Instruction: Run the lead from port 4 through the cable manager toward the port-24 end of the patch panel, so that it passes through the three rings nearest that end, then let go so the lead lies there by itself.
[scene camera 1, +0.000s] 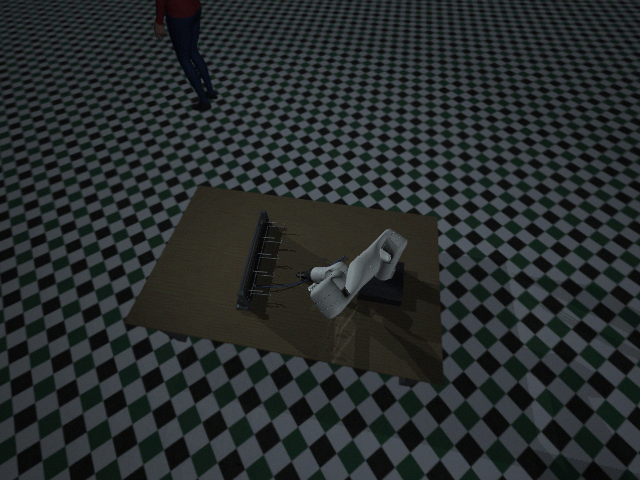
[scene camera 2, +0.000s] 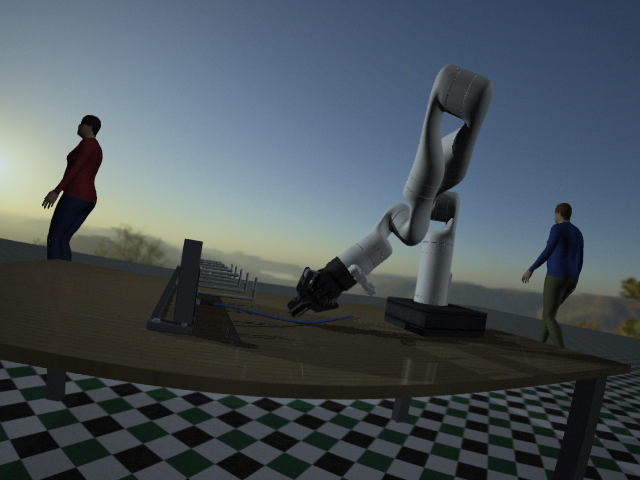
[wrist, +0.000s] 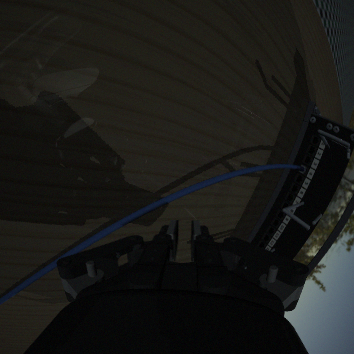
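Observation:
A blue lead (scene camera 1: 284, 285) (scene camera 2: 269, 316) (wrist: 211, 180) runs from a low-numbered port of the black patch panel (scene camera 1: 251, 263) (scene camera 2: 189, 278) (wrist: 316, 182) out across the table and lies loose on it. Metal rings (scene camera 1: 269, 242) (scene camera 2: 227, 281) of the cable manager stick out in a row along the panel. My gripper (scene camera 1: 305, 277) (scene camera 2: 294, 311) (wrist: 184, 229) hangs low over the lead's middle stretch, tilted down towards the panel. Its fingers stand almost together, with only bare table showing in the slit. In the wrist view the lead passes beyond the fingertips, not between them.
The brown table (scene camera 1: 207, 289) (scene camera 2: 103, 310) carries the arm's black base (scene camera 1: 385, 289) (scene camera 2: 433, 314) behind the gripper. A person in red (scene camera 1: 186, 46) (scene camera 2: 74, 186) stands beyond the panel, and a person in blue (scene camera 2: 560, 269) stands past the base.

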